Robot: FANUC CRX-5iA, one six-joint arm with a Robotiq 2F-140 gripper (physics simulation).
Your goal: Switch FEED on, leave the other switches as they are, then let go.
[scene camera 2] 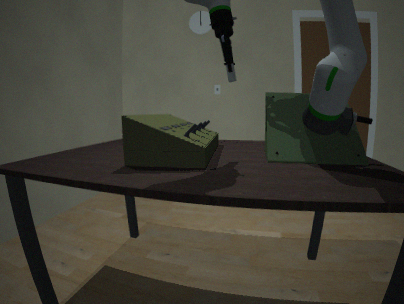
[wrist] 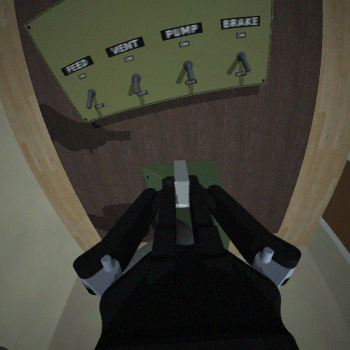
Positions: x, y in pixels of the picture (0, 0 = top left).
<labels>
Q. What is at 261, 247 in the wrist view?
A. My gripper.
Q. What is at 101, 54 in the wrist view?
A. An olive switch box.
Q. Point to an olive switch box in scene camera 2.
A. At 160, 140
</labels>
